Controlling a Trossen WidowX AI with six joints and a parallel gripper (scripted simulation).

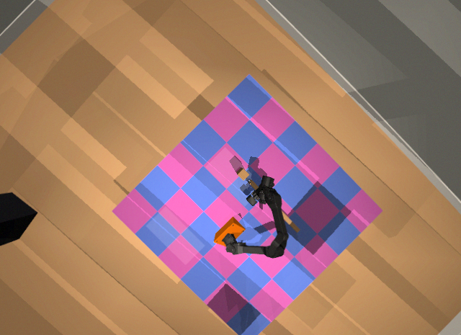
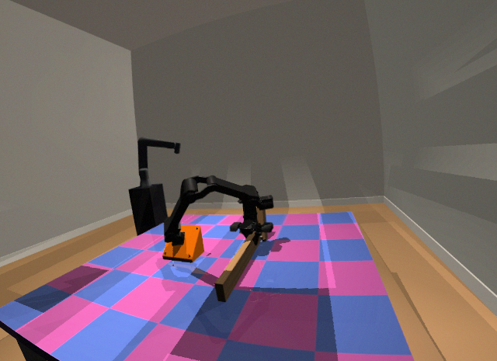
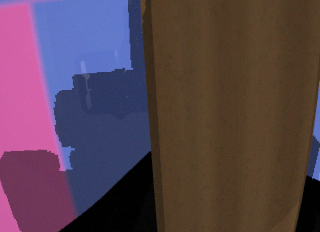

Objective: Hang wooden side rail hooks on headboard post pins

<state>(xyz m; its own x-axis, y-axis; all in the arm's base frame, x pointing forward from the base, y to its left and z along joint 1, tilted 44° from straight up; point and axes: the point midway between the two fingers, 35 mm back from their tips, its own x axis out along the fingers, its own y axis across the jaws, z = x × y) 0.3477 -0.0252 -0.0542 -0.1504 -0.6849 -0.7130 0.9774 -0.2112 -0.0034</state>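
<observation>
Now: gripper tip 2 cm short of the headboard post, 15 cm to the right of it and 4 cm below it.
</observation>
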